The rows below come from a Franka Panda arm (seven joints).
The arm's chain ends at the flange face. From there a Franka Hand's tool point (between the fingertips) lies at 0.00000 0.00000 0.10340 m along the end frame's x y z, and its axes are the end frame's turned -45 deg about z.
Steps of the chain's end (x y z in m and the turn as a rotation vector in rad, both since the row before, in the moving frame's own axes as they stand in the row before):
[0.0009 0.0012 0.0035 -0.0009 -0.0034 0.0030]
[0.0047 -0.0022 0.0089 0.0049 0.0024 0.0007]
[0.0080 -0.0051 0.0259 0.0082 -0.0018 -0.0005]
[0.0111 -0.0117 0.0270 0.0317 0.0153 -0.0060]
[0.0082 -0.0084 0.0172 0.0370 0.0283 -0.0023]
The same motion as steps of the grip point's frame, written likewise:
[-0.0005 0.0013 0.0035 0.0018 -0.0030 0.0030]
[0.0054 0.0016 0.0089 0.0018 0.0052 0.0007]
[0.0097 0.0013 0.0259 0.0071 0.0045 -0.0005]
[0.0196 -0.0016 0.0269 0.0116 0.0332 -0.0060]
[0.0165 -0.0008 0.0171 0.0062 0.0462 -0.0023]

